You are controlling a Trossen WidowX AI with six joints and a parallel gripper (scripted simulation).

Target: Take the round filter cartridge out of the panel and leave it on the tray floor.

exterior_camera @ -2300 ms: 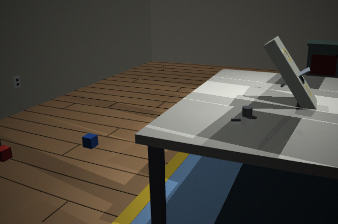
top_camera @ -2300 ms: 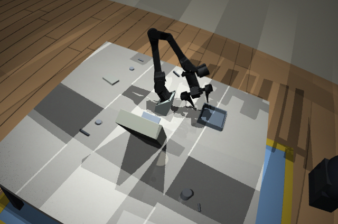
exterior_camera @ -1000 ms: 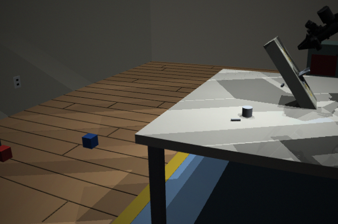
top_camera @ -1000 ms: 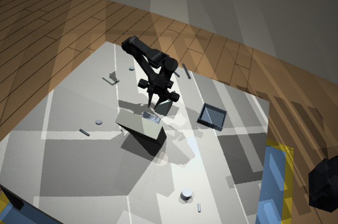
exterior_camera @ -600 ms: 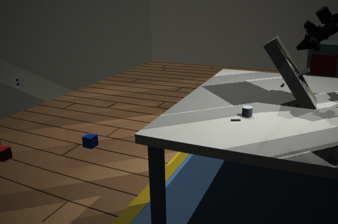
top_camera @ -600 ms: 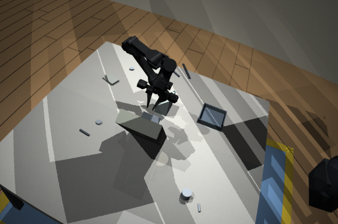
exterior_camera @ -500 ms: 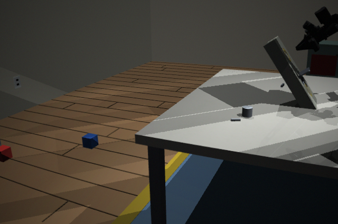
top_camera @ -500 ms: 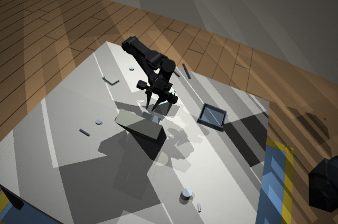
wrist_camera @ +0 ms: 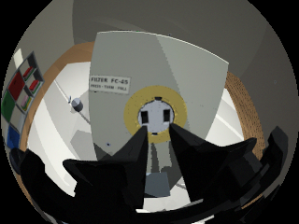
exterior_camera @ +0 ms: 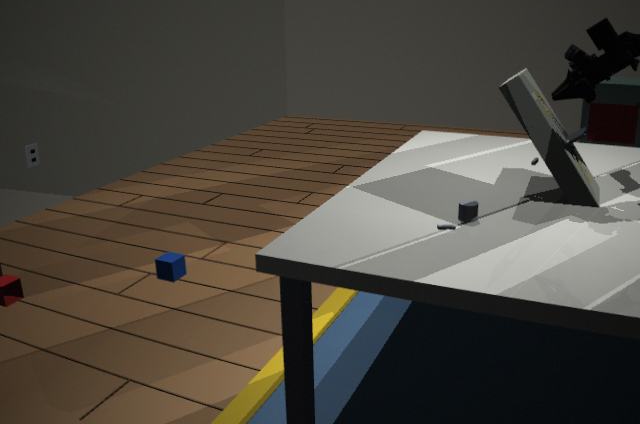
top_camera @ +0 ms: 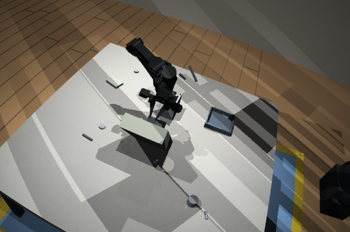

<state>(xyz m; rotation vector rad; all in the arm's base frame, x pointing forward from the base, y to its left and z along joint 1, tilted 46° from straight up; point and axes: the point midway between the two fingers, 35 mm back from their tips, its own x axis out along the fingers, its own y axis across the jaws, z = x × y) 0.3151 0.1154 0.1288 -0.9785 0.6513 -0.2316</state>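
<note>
Now: gripper tip 4 cm short of the round filter cartridge and 3 cm above it. Also, from my gripper tip: grey service panel 10 cm below, 1 cm behind; then blue-grey tray 39 cm behind, 30 cm to the left, 24 cm below.
</note>
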